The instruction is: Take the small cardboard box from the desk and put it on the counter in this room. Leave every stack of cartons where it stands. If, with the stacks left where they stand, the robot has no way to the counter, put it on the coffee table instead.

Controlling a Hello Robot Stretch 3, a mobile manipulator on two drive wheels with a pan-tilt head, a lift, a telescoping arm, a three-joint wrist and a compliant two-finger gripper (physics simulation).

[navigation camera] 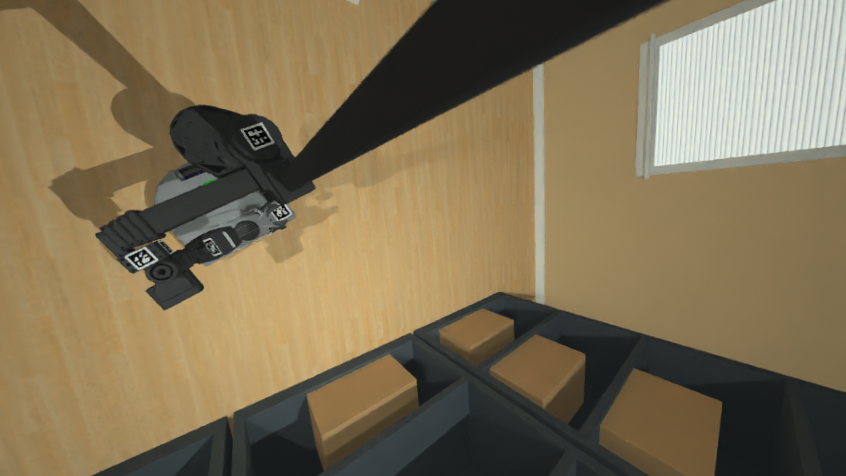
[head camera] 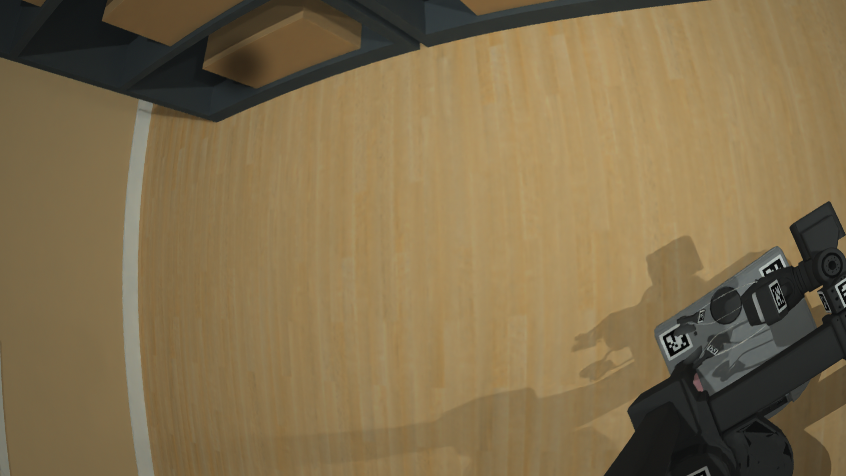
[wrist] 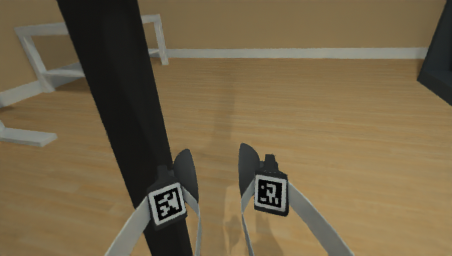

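Pixels of known places: gripper, fingertip midpoint: (navigation camera: 282,212) (head camera: 678,348) (wrist: 216,164); robot's base, link origin: (navigation camera: 246,228) (head camera: 724,306).
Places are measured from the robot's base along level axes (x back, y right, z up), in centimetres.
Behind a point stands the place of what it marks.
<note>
My gripper (wrist: 216,164) {x 0.7, y -10.7, z 41.8 cm} (head camera: 693,336) {x 0.7, y -10.7, z 41.8 cm} is open. In the wrist view its two dark fingertips stand apart with bare wooden floor showing between them, and nothing is held. In the head view it is folded in over the grey robot base (head camera: 792,331) {x 12.4, y 11.4, z 16.0 cm}, at the lower right. The small cardboard box on the desk cannot be made out in these views. I cannot identify the desk, the counter or the coffee table. No stack of cartons on the floor shows.
A dark shelf unit (head camera: 210,112) {x -139.9, y -116.3, z 7.8 cm} (navigation camera: 437,412) (wrist: 440,65) {x -146.0, y -114.4, z 10.7 cm} holds several brown boxes, such as one box (head camera: 289,53) {x -118.3, y -67.1, z 20.1 cm} and another (navigation camera: 363,402) {x -84.6, y 6.4, z 30.4 cm}. A window (navigation camera: 745,94) {x -50.2, y -230.6, z 122.3 cm} is in the tan wall. The wrist view shows white-framed furniture (wrist: 45,30) {x 91.4, y -165.8, z 42.7 cm}, a low white piece (wrist: 30,136) and my black mast (wrist: 115,100) {x 7.1, y -11.6, z 47.8 cm}.
</note>
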